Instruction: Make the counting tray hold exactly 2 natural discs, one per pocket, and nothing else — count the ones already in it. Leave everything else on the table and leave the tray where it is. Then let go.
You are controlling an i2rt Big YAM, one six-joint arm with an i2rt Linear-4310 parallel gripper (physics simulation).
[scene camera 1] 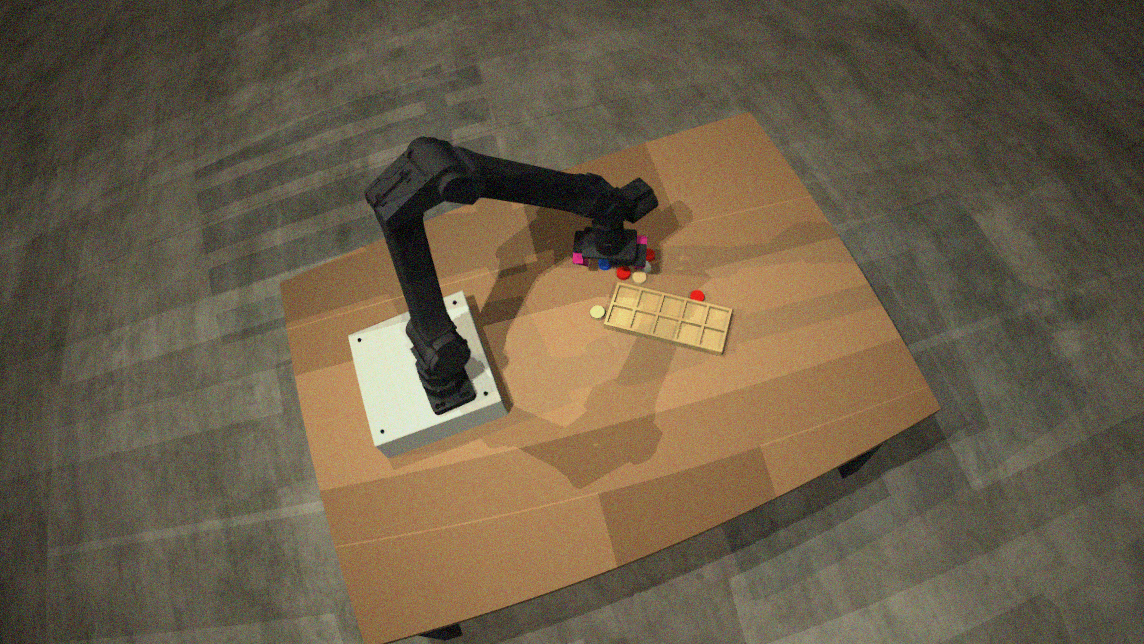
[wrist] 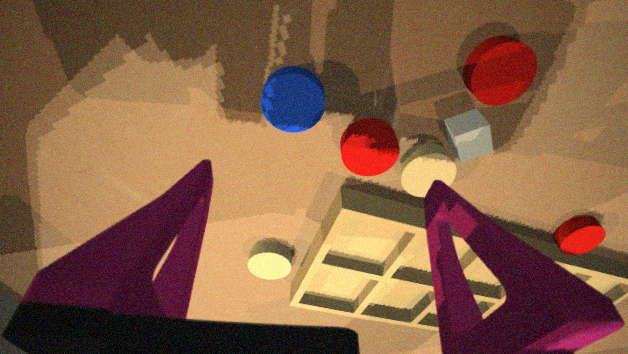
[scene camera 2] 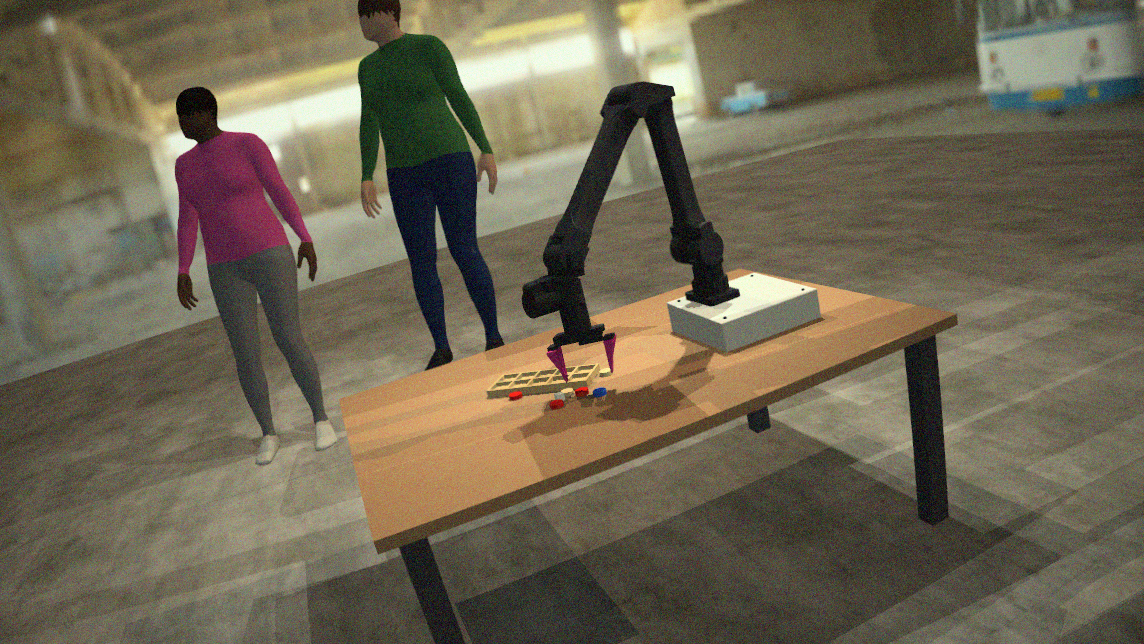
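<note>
The wooden counting tray lies flat on the table, with two rows of pockets; no disc shows in its pockets in scene camera 1. One natural disc lies just outside the tray's short end nearest the robot base. Another natural disc lies beside the tray's long side, between a red disc and a pale cube. My gripper is open and empty above the table, over the cluster of discs. A fingertip slightly overlaps that second disc in the wrist view.
A blue disc, a red disc, a farther red disc and the pale cube lie nearby. Another red disc lies against or close to the tray's long side.
</note>
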